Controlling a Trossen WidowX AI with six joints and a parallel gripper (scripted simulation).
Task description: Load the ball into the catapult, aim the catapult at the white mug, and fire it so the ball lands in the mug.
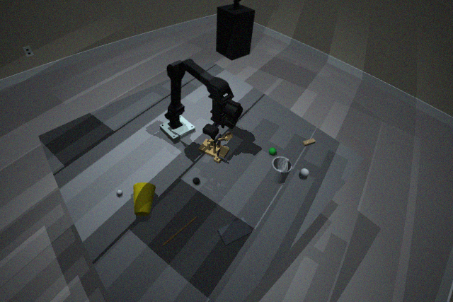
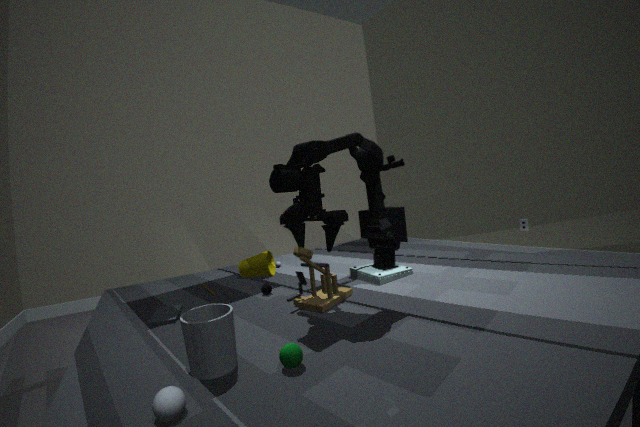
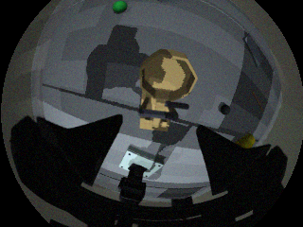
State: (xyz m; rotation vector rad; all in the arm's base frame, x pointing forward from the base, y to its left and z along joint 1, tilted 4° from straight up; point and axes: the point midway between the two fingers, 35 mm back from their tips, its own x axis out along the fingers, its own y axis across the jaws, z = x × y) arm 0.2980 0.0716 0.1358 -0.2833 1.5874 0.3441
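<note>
Now: the wooden catapult 70 mm below my gripper tip and 20 mm ahead of it. Round my gripper tip: green ball (220 mm to the left, 180 mm ahead, 120 mm below); black ball (190 mm to the right, 130 mm below, 80 mm ahead); white mug (300 mm ahead, 140 mm to the left, 110 mm below).
</note>
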